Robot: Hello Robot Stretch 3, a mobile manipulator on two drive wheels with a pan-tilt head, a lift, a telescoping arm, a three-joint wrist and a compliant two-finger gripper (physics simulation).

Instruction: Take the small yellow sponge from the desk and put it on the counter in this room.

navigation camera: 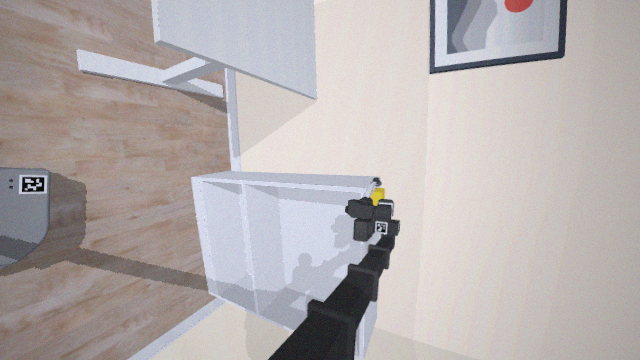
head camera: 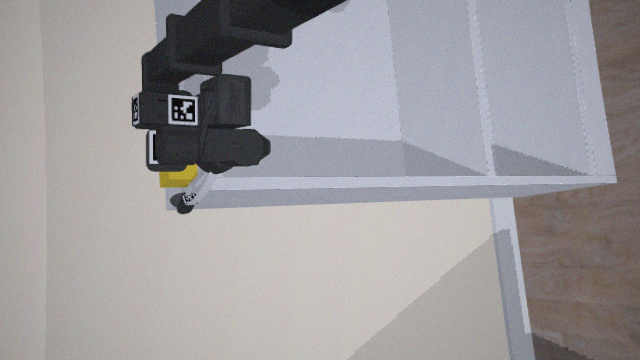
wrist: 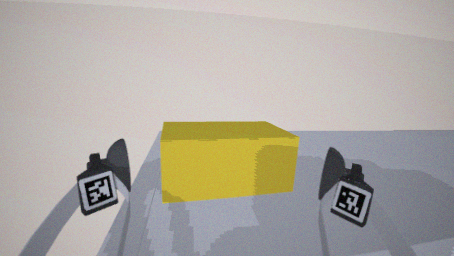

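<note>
The small yellow sponge [head camera: 176, 177] [navigation camera: 378, 195] [wrist: 227, 170] rests on the top of the white counter-like cabinet [head camera: 350, 183] [navigation camera: 285, 177] [wrist: 400, 200], near one end of it. My gripper [wrist: 225, 161] is open. In the wrist view its fingertips stand apart to the left and right of the sponge, with a gap on each side. In the head view one fingertip shows just past the sponge, and the wrist hides the other fingertip and part of the sponge.
The cabinet has open compartments facing the cameras and stands against a beige wall [head camera: 300, 280] [navigation camera: 370, 125]. A white table-like piece [navigation camera: 240, 40] with a leg frame stands further along the wall. A framed picture [navigation camera: 435, 40] hangs there. Wooden floor [head camera: 575, 260] [navigation camera: 125, 125] lies in front.
</note>
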